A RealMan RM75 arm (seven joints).
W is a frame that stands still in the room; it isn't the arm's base.
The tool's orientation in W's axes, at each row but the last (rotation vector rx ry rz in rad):
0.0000 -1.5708 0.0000
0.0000 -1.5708 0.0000
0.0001 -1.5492 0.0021
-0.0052 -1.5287 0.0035
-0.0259 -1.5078 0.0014
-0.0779 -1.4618 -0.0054
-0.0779 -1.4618 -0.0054
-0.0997 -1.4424 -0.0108
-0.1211 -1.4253 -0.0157
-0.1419 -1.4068 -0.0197
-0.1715 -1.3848 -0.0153
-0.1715 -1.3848 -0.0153
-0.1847 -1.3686 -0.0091
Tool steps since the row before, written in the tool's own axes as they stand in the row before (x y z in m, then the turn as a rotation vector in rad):
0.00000 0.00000 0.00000 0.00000 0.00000 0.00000
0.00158 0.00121 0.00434 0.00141 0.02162 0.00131
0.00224 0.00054 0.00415 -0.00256 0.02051 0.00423
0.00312 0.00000 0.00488 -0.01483 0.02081 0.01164
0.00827 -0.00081 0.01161 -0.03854 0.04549 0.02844
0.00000 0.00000 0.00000 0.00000 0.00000 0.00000
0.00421 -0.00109 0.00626 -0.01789 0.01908 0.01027
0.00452 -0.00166 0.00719 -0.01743 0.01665 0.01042
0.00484 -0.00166 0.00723 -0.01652 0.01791 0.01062
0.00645 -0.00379 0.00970 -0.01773 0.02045 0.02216
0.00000 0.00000 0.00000 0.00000 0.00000 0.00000
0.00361 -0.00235 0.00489 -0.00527 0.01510 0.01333
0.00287 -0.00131 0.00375 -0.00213 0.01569 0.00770
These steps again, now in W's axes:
0.00000 0.00000 0.00000 0.00000 0.00000 0.00000
-0.00434 0.00121 0.00158 -0.00131 0.02162 0.00141
-0.00410 0.00054 0.00233 -0.00431 0.02050 -0.00249
-0.00474 0.00002 0.00332 -0.01223 0.02074 -0.01444
-0.01108 -0.00048 0.00900 -0.03012 0.04528 -0.03749
0.00000 0.00000 0.00000 0.00000 0.00000 0.00000
-0.00581 -0.00055 0.00490 -0.01117 0.01883 -0.01762
-0.00664 -0.00088 0.00547 -0.01143 0.01644 -0.01699
-0.00656 -0.00068 0.00591 -0.01139 0.01777 -0.01616
-0.00883 -0.00223 0.00819 -0.02266 0.02148 -0.01577
0.00000 0.00000 0.00000 0.00000 0.00000 0.00000
-0.00436 -0.00136 0.00465 -0.01231 0.01617 -0.00452
-0.00321 -0.00049 0.00367 -0.00613 0.01630 -0.00260

